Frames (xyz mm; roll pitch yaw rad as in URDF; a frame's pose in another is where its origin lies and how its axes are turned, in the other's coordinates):
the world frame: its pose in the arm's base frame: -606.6 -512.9 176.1 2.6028 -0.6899 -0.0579
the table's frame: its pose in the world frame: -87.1 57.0 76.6 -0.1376 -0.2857 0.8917
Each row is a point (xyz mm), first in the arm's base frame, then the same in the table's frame.
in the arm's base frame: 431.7 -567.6 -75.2
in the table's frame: 250.1 -957.0 482.4
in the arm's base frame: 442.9 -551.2 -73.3
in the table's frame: 241.6 -974.5 477.9
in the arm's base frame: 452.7 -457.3 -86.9
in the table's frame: 162.4 -1022.9 455.8
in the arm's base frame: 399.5 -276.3 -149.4
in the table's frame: -31.7 -1047.5 421.0
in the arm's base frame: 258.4 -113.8 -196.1
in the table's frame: -232.1 -987.9 351.7
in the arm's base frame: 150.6 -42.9 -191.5
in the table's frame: -322.4 -924.2 285.0
